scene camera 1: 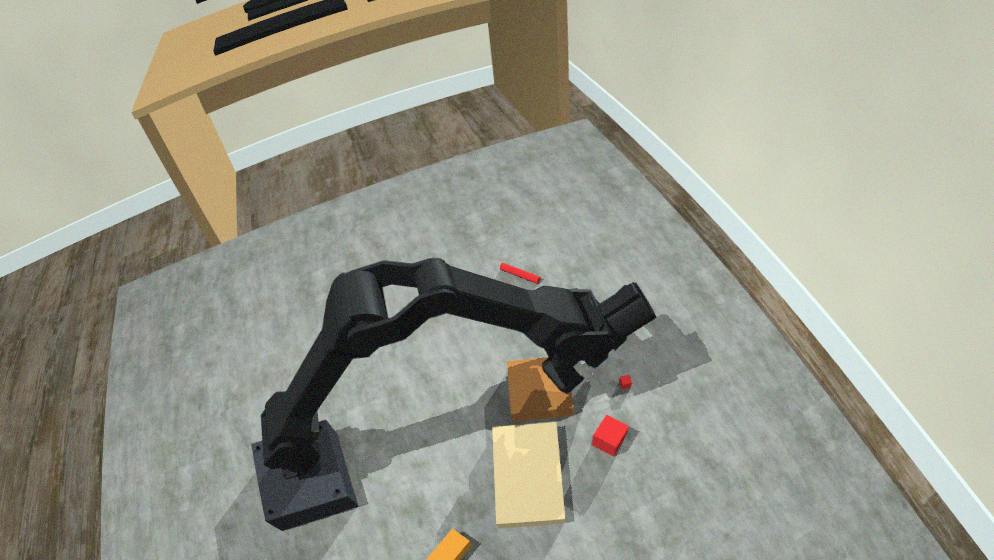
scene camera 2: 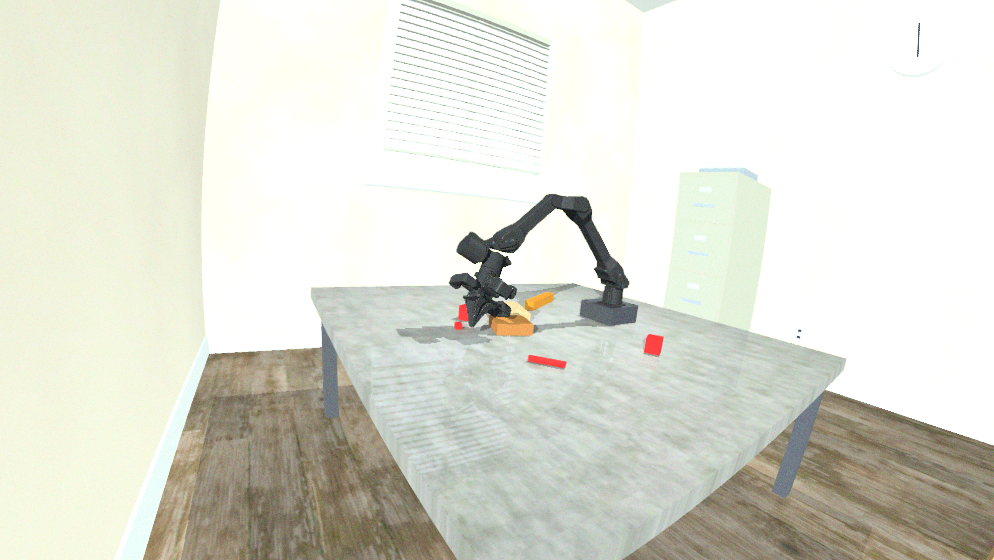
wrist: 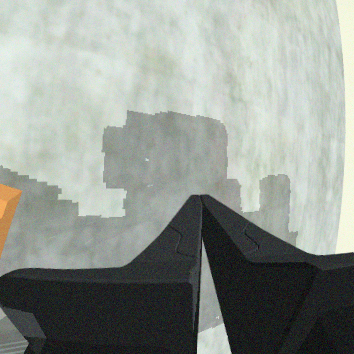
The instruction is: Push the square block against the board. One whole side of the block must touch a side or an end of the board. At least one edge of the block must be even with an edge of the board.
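Frame: origin at the arm's base, x right, y ahead, z up, level; metres.
Seen in the pictures: gripper, between the fingertips: (scene camera 2: 471, 326) (wrist: 198, 202); arm's base, origin of its link: (scene camera 1: 299, 456) (scene camera 2: 612, 304).
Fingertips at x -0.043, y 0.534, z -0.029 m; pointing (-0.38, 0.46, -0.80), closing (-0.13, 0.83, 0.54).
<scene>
Offsets run from my fingertips to a thing's middle.
The square block @[dz -0.013, dx +0.034, dy -0.136 m] (scene camera 1: 523, 393) (scene camera 2: 513, 326) is orange-brown and lies flat at the far end of the cream board @[dz -0.013, dx +0.168, dy -0.207 m] (scene camera 1: 528, 480) (scene camera 2: 517, 311). A thin dark strip shows between them in the first scene view; I cannot tell if they touch. The block sits shifted right of the board there, its right side beyond the board's right edge. A corner of the block (wrist: 7, 202) shows at the left of the wrist view. My gripper (scene camera 2: 473, 323) (wrist: 198, 202) is shut and empty, low over the table beside the block's right side. In the first scene view its body hides the fingertips and part of the block.
A red cube @[dz -0.007, dx +0.159, dy -0.068 m] (scene camera 1: 610, 434) (scene camera 2: 463, 313) and a tiny red cube @[dz -0.019, dx +0.077, dy -0.001 m] (scene camera 1: 625, 381) (scene camera 2: 458, 325) lie right of the board and block. A red rod @[dz -0.020, dx -0.213, dy -0.077 m] (scene camera 1: 520, 272) (scene camera 2: 546, 361) lies beyond. An orange bar @[dz -0.012, dx +0.290, dy -0.421 m] (scene camera 1: 450, 544) (scene camera 2: 539, 301) and another red cube @[dz -0.007, dx -0.243, dy -0.403 m] (scene camera 2: 653, 345) also lie there.
</scene>
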